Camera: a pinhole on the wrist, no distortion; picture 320 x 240 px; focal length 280.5 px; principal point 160.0 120.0 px. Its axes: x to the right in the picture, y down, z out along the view. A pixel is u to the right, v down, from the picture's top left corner.
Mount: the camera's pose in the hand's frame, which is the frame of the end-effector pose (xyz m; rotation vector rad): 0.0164 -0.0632 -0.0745 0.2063 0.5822 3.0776
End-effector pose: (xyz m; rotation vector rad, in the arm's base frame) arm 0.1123 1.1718 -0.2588 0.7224 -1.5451 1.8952
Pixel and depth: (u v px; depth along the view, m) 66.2 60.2 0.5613
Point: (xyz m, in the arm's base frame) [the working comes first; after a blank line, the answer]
In the camera's frame: -0.1877 -0.1197 0.5613

-0.2362 0.7911 -0.1583
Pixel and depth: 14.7 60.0 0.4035
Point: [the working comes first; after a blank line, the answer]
In the camera's frame: -0.2090 -0.0863 0.4035

-0.1788 0.9391 -0.1226
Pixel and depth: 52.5 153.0 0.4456
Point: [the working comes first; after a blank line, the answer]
In the camera's frame: -0.1708 0.0524 0.4456

-0.0720 0.8614 -0.0517
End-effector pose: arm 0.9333 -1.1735 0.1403 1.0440 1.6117 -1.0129
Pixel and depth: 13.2 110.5 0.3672
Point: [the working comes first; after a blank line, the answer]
In the camera's frame: -0.1922 -0.0124 0.3672

1.0155 -1.3272 -0.1685
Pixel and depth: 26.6 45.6 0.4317
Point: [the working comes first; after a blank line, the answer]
In the camera's frame: -0.2053 -0.1145 0.4317

1.1285 -1.3082 -0.2087
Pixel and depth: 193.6 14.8 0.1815
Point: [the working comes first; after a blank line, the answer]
In the camera's frame: 0.0217 -0.0681 0.1815

1.0114 -1.2173 0.0985
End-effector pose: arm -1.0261 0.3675 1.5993 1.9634 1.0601 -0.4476
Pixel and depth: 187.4 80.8 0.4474
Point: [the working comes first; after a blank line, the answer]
In the camera's frame: 0.0437 -0.0625 0.4474

-0.8559 0.0770 1.4733
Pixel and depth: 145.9 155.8 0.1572
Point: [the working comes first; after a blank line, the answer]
In the camera's frame: -0.0079 0.0201 0.1572

-1.0145 0.3357 1.5132
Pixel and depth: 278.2 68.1 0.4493
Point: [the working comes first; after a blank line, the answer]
In the camera's frame: 0.1893 -0.0831 0.4493

-0.9192 -0.0144 1.5695
